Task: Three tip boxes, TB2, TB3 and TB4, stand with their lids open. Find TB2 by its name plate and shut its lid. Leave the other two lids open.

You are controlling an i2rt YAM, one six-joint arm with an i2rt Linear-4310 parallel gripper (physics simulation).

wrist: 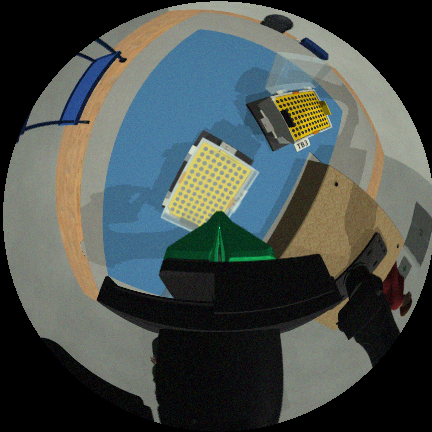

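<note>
A tip box with a pale yellow, holed rack is at the centre of the wrist view. A clear lid appears to lie down over its rack; its name plate does not show, so I cannot read which box it is. My green-tipped gripper is shut and empty, its tips overlapping the box's near edge in view; whether they touch the lid I cannot tell. Box TB3 is at the upper right, its plate readable and its clear lid standing open behind the bright yellow rack. A third box does not show.
The boxes stand on a blue mat. A tan block with a dark bracket is at the right, near the centre box. A blue framed object is beyond the wooden table edge at the left.
</note>
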